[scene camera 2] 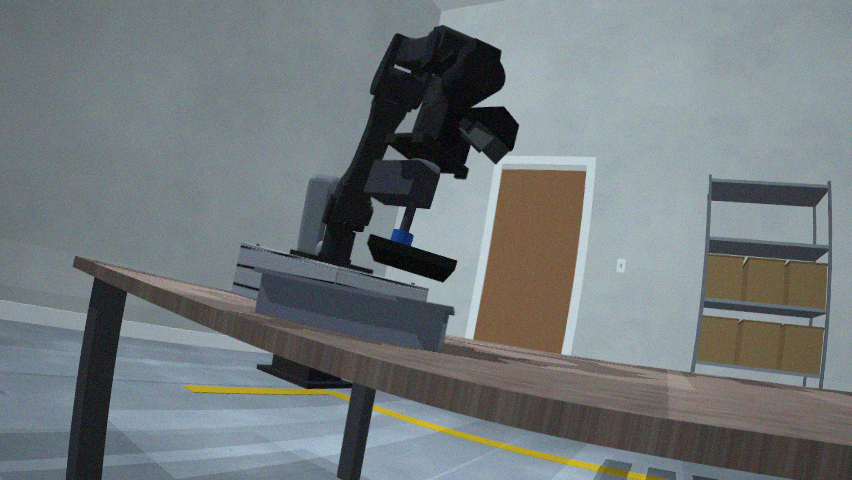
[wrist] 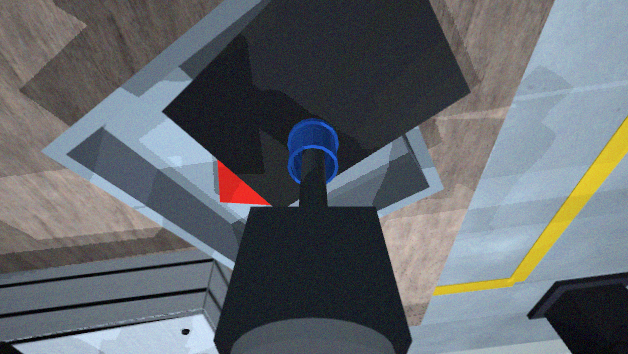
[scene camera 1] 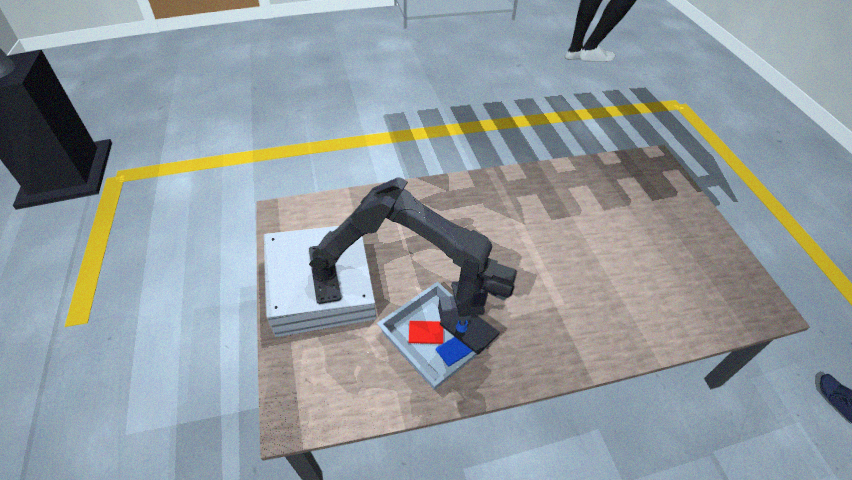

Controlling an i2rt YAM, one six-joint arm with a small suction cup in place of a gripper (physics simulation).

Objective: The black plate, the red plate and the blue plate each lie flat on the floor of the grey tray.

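Seen in the pictures: hand, tool point: [scene camera 2: 394, 262] [wrist: 313, 133] [scene camera 1: 460, 330]; arm's base, link origin: [scene camera 2: 332, 264] [scene camera 1: 324, 273].
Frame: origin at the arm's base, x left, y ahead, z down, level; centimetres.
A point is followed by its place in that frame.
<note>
My suction gripper [scene camera 1: 461, 326] [scene camera 2: 401, 237] [wrist: 313, 140], with its blue cup, is shut on the black plate [scene camera 1: 481, 335] @[x -30.5, y 37.5, z 0.2 cm] [scene camera 2: 411, 258] @[x -32.2, y 38.3, z 1.2 cm] [wrist: 350, 65] @[x -29.3, y 36.9, z 0.2 cm]. It holds the plate roughly level above the grey tray [scene camera 1: 407, 355] @[x -28.6, y 17.7, z 5.3 cm] [scene camera 2: 357, 316] @[x -32.9, y 33.5, z 8.2 cm] [wrist: 95, 120] @[x -12.3, y 34.0, z 5.3 cm], with a gap above the rim in scene camera 2. The red plate [scene camera 1: 425, 332] @[x -21.0, y 24.8, z 9.0 cm] [wrist: 235, 189] @[x -18.2, y 22.8, z 9.0 cm] lies flat on the tray floor; the black plate hides much of it in the wrist view. The blue plate [scene camera 1: 453, 351] @[x -28.9, y 30.8, z 8.9 cm] lies flat on the tray floor near the red one; it does not show in the wrist view.
The tray stands on the wooden table [scene camera 1: 596, 268] @[x -11.9, y 85.0, z 10.3 cm] [scene camera 2: 536, 381] @[x -39.4, y 55.5, z 10.3 cm], beside the layered grey base block [scene camera 1: 292, 283] @[x -1.6, y -9.4, z -0.6 cm] [scene camera 2: 247, 271] @[x -11.5, y -12.8, z 5.2 cm] that bears the arm. A shelf rack [scene camera 2: 702, 274] with boxes stands by the far wall. A person's legs [scene camera 1: 596, 26] show on the floor beyond the table.
</note>
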